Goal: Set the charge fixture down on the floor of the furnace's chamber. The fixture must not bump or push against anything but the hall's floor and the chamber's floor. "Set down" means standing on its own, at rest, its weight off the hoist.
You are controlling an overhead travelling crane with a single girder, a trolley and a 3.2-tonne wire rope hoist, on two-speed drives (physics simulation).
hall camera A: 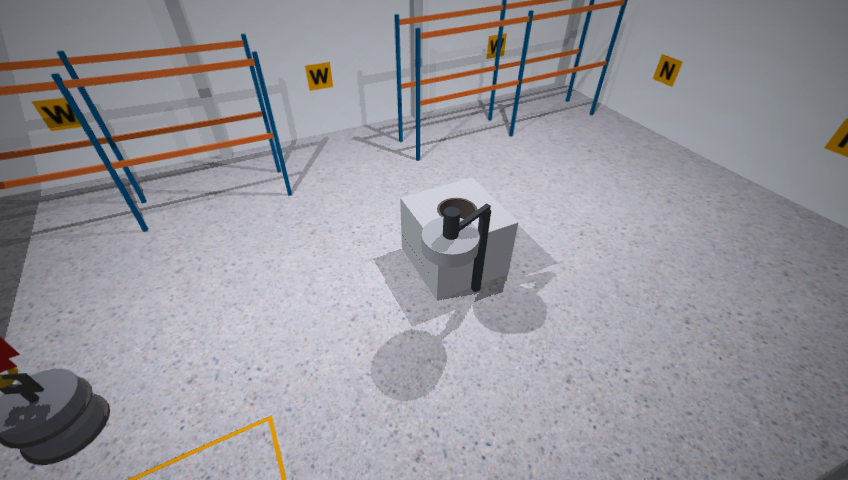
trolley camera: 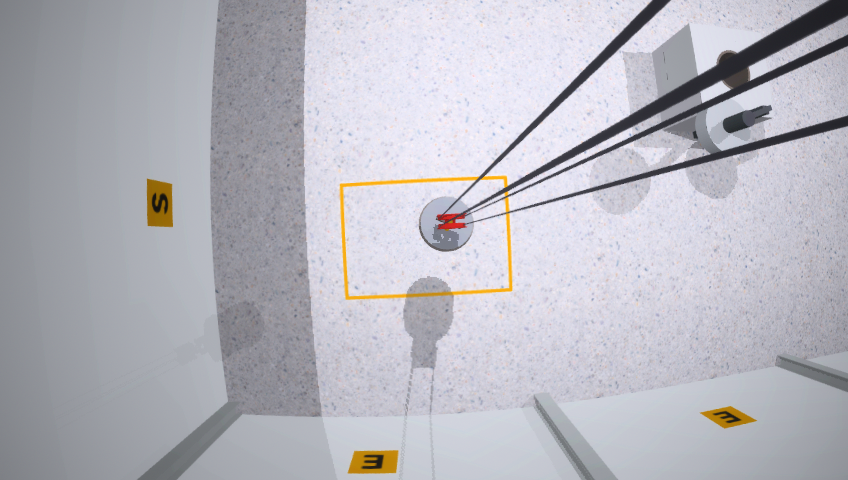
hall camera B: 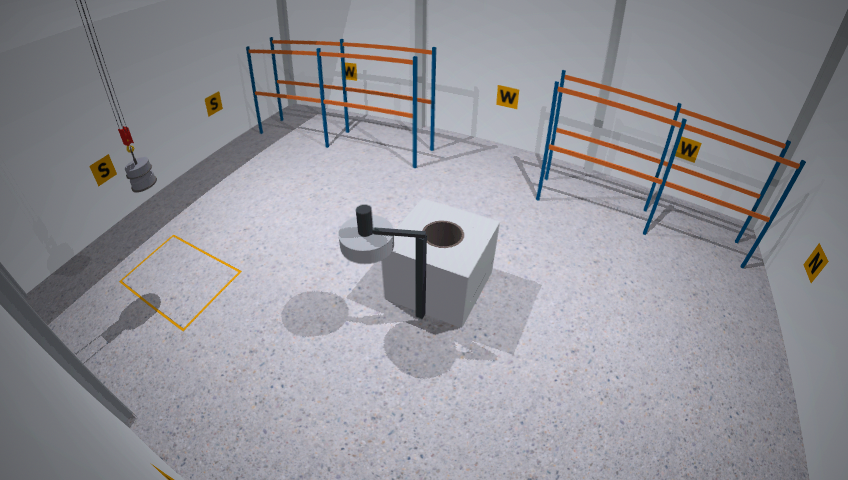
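Note:
The charge fixture (hall camera A: 66,419) (hall camera B: 141,174) (trolley camera: 429,223) is a grey, round, waisted body. It hangs upright from my hook (hall camera A: 8,379) (hall camera B: 130,149) (trolley camera: 450,221), below the red hook block, well above the floor. Its shadow lies apart from it. In the trolley view it appears over the yellow outline. The furnace (hall camera A: 416,201) (hall camera B: 425,309) (trolley camera: 678,89) is a pale block with a round opening (hall camera A: 458,205) (hall camera B: 443,234) (trolley camera: 727,64) in its top. The chamber's floor is hidden. The fixture is far from the furnace.
A round grey lid (hall camera A: 433,240) (hall camera B: 357,240) (trolley camera: 714,132) is held beside the opening by a dark post (hall camera A: 480,255) (hall camera B: 420,279) with an arm. Yellow floor outline (hall camera A: 271,434) (hall camera B: 208,253) (trolley camera: 342,237). Blue and orange racks (hall camera A: 417,118) (hall camera B: 414,136) stand along the W wall.

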